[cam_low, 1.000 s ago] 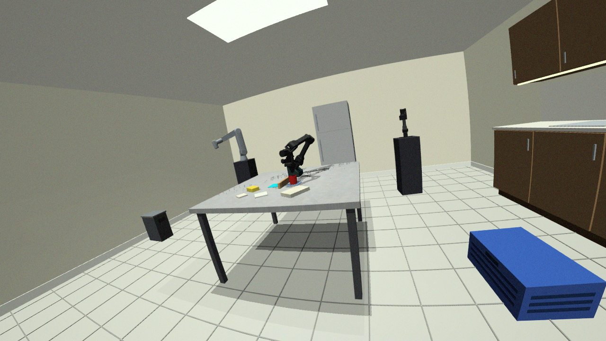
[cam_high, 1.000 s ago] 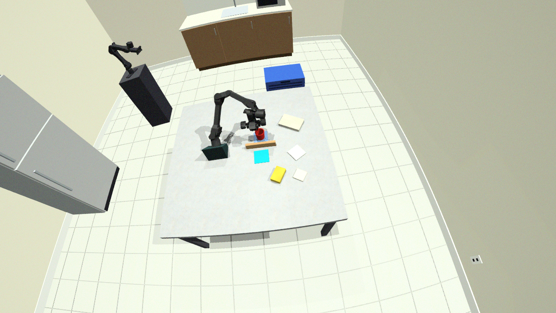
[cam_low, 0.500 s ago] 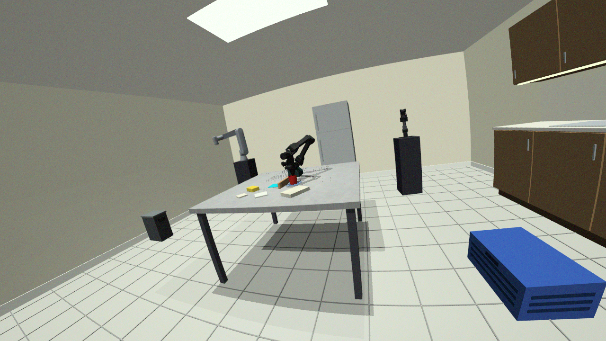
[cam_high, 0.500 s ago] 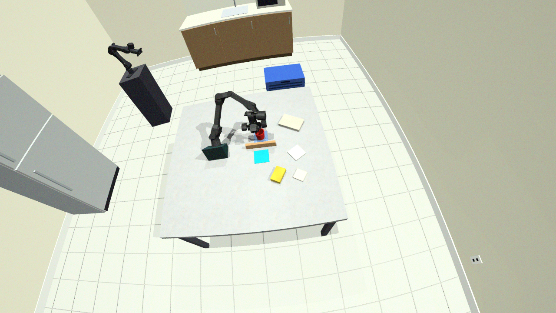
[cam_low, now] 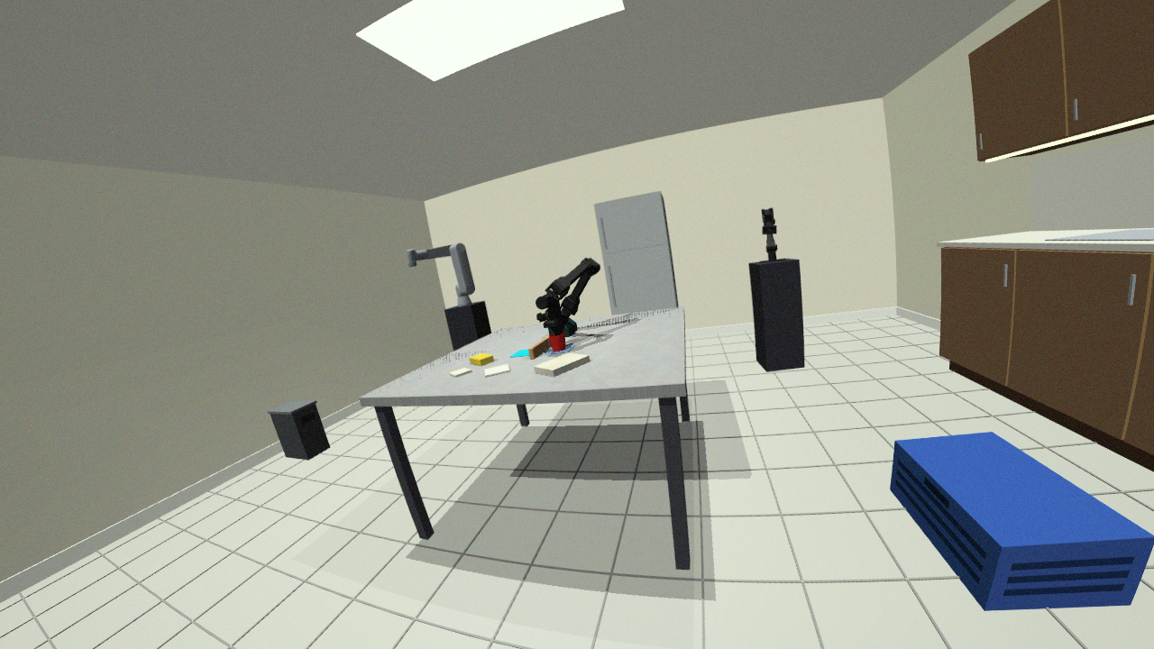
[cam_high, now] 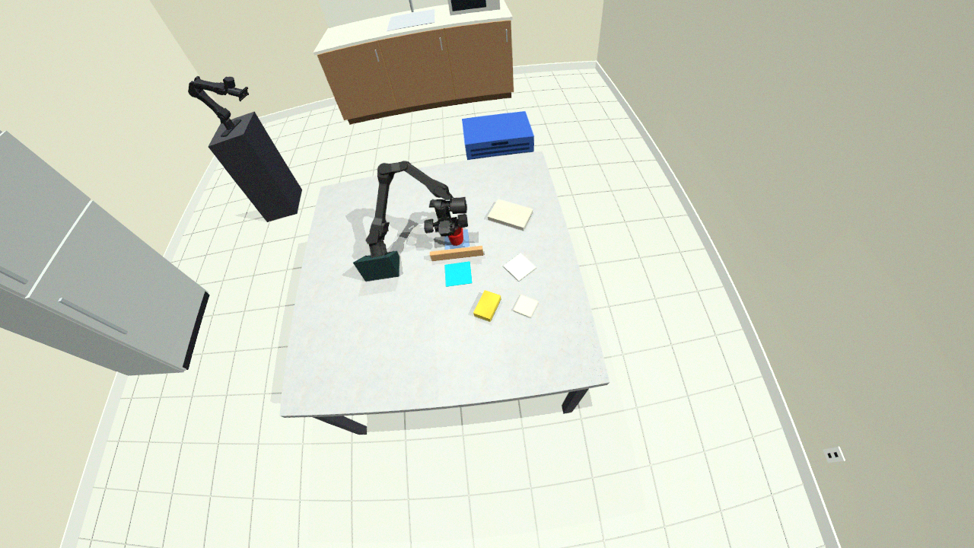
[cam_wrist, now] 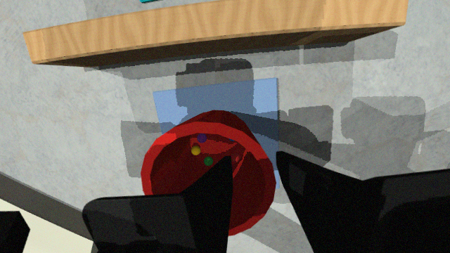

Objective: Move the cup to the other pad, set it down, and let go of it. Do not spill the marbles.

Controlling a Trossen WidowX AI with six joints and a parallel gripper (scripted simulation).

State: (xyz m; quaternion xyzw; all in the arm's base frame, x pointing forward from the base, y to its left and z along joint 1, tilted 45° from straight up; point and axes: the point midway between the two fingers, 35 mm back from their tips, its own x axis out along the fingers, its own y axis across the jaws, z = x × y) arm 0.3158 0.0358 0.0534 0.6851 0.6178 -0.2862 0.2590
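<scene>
My gripper tip is now 30 mm short of the red cup and 10 mm above it. The rest, counted from my gripper tip: pale blue pad (30 mm ahead, 60 mm below); then cream slab (270 mm ahead, 210 mm to the right, 40 mm below); then cyan pad (10 mm ahead, 180 mm to the right, 60 mm below).
</scene>
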